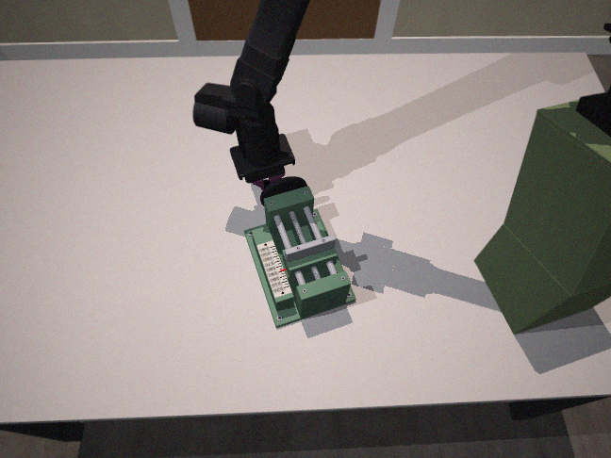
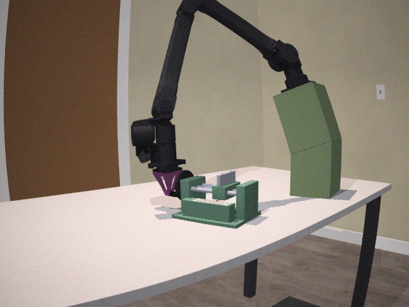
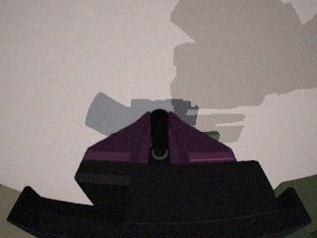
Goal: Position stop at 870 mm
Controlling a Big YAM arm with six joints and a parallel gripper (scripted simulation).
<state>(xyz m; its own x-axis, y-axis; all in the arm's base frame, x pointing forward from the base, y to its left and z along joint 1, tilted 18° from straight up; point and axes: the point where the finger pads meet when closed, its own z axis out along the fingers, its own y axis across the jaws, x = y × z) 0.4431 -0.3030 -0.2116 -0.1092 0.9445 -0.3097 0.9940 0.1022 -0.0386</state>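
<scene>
Now: the black handwheel handle 10 mm to the left of my hand. From my hand the other things lie so: grey stop carriage 30 mm behind, 180 mm to the left, 40 mm above; then black handwheel 10 mm behind, 30 mm to the left.
</scene>
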